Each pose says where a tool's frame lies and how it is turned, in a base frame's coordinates. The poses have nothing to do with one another.
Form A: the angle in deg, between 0 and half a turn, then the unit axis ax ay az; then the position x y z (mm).
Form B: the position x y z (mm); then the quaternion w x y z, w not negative. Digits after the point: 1 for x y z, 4 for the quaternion.
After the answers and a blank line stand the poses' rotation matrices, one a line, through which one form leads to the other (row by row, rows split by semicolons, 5 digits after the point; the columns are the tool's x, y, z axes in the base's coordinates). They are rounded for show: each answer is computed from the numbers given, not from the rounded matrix.
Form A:
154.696, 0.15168, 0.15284, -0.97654, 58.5, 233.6, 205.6
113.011, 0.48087, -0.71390, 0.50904, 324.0, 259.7, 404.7
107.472, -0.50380, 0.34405, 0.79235, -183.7, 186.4, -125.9
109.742, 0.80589, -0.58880, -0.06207, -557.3, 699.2, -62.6
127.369, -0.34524, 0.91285, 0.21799, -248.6, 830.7, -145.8
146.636, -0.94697, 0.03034, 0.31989, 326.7, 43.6, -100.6
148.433, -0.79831, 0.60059, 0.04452, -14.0, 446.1, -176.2
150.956, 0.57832, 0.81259, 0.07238, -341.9, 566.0, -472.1
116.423, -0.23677, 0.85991, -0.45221, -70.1, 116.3, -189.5
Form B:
58.5, 233.6, 205.6, 0.2190, 0.1480, 0.1491, -0.9528
324.0, 259.7, 404.7, 0.5519, 0.4010, -0.5953, 0.4245
-183.7, 186.4, -125.9, 0.5915, -0.4062, 0.2774, 0.6389
-557.3, 699.2, -62.6, 0.5754, 0.6591, -0.4816, -0.0508
-248.6, 830.7, -145.8, 0.4433, -0.3095, 0.8182, 0.1954
326.7, 43.6, -100.6, 0.2871, -0.9071, 0.0291, 0.3064
-14.0, 446.1, -176.2, 0.2720, -0.7682, 0.5779, 0.0428
-341.9, 566.0, -472.1, 0.2508, 0.5598, 0.7866, 0.0701
-70.1, 116.3, -189.5, 0.5268, -0.2013, 0.7309, -0.3844

-0.86025 0.46154 -0.21670; -0.37325 -0.85957 -0.34902; -0.34736 -0.21936 0.91171
-0.06928 -0.94602 -0.31663; -0.00895 0.31797 -0.94806; 0.99756 -0.06285 -0.03050
0.02978 -0.98117 -0.19086; 0.53042 -0.14633 0.83501; -0.84721 -0.12610 0.51607
0.53105 -0.57637 -0.62111; -0.69321 0.12601 -0.70963; 0.48727 0.80742 -0.33263
-0.41541 -0.67968 0.60454; -0.33318 0.73211 0.59414; -0.84642 0.04539 -0.53058
0.81052 -0.22865 -0.53924; 0.12320 -0.83350 0.53860; -0.57261 -0.50298 -0.64740
0.32828 -0.91128 0.24858; -0.86467 -0.18398 0.46743; -0.38023 -0.36839 -0.84836
-0.24739 0.84564 0.47295; 0.91592 0.36333 -0.17053; -0.31604 0.39100 -0.86443
-0.36399 0.11077 0.92479; -0.69917 0.62350 -0.34987; -0.61536 -0.77394 -0.14950

